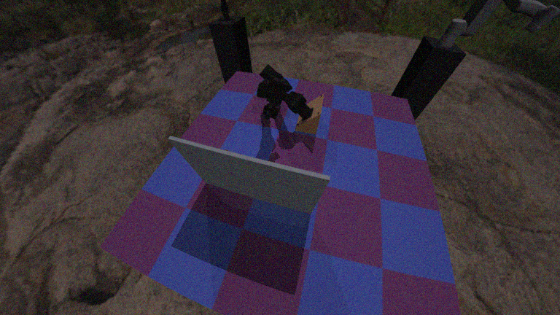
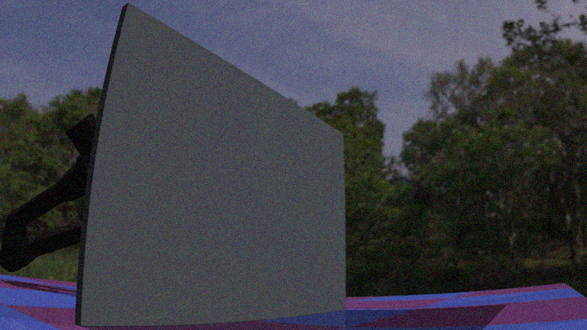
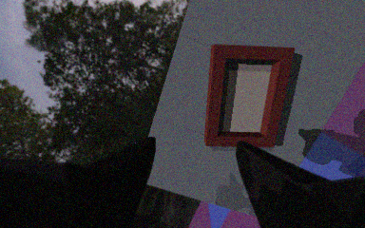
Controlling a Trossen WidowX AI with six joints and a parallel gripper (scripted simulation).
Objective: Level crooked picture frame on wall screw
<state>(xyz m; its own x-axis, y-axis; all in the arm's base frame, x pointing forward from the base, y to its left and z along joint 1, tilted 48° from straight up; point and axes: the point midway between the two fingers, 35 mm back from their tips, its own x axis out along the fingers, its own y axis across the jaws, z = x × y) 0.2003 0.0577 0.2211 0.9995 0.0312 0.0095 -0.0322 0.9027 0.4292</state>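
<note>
My gripper tip is 200 mm short of the picture frame, 10 mm to the left of it and 90 mm above it. Also, from my gripper tip: grey wall panel: 210 mm ahead, 110 mm below.
</note>
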